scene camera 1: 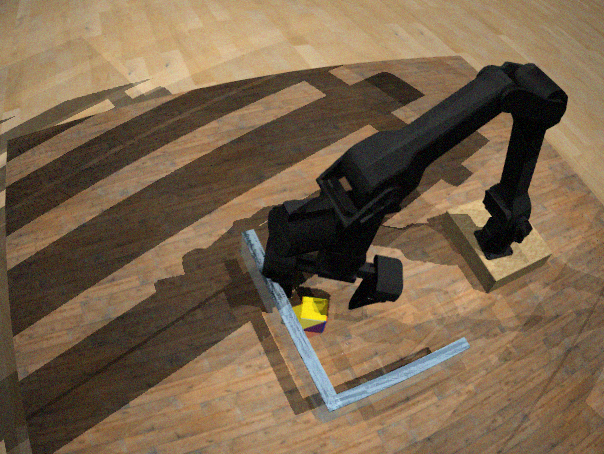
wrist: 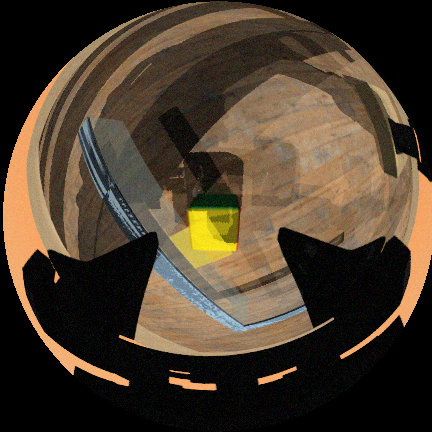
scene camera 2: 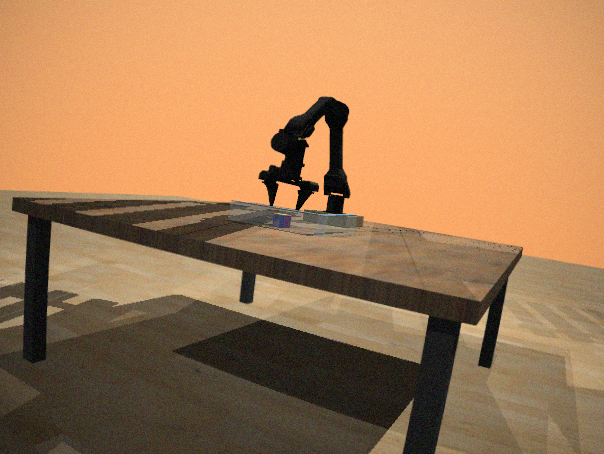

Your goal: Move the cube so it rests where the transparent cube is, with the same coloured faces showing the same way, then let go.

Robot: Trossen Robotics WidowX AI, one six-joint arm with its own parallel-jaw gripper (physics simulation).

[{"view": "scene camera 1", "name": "my gripper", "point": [319,301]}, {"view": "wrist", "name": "my gripper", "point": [218,236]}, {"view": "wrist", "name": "cube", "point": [223,210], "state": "on the table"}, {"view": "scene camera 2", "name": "my gripper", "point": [284,209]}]
